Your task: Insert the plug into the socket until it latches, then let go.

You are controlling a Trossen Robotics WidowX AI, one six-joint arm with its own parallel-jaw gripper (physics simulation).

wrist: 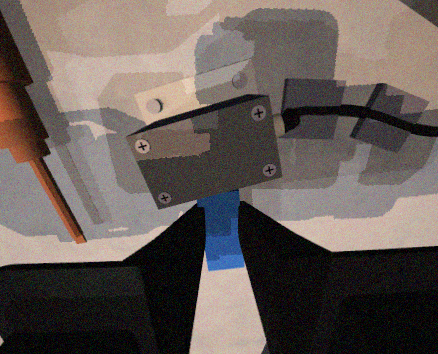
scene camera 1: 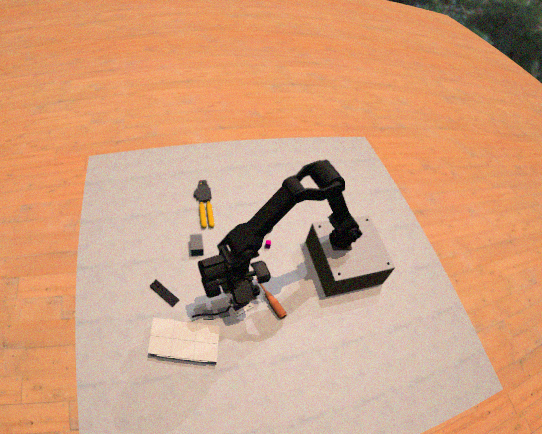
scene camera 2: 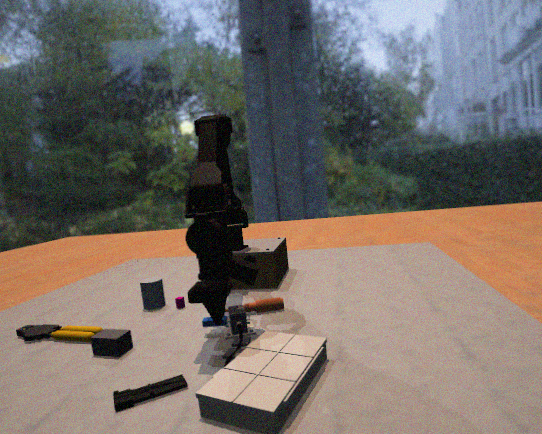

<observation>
my gripper: grips a blue plug (wrist: 222,248)
a dark grey cube (scene camera 2: 109,342): on the table
an orange-handled screwdriver (wrist: 30,146): on the table
</observation>
